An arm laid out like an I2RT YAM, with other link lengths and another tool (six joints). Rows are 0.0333 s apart.
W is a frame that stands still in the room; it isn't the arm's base.
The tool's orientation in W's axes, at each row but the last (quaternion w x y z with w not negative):
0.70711 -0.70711 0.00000 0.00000
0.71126 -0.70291 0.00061 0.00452
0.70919 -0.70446 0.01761 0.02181
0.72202 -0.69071 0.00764 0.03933
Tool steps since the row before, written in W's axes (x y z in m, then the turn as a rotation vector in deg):
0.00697 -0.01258 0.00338 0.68 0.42 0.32
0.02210 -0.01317 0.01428 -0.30 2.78 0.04
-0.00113 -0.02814 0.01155 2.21 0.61 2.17
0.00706 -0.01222 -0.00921 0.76 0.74 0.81
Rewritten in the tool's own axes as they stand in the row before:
0.00697 -0.00338 -0.01258 0.68 -0.32 0.42
0.02192 -0.01459 -0.01312 -0.28 -0.01 2.78
-0.00194 -0.01165 -0.02805 2.09 -2.29 0.61
0.00707 0.00818 -0.01292 0.74 -0.83 0.74

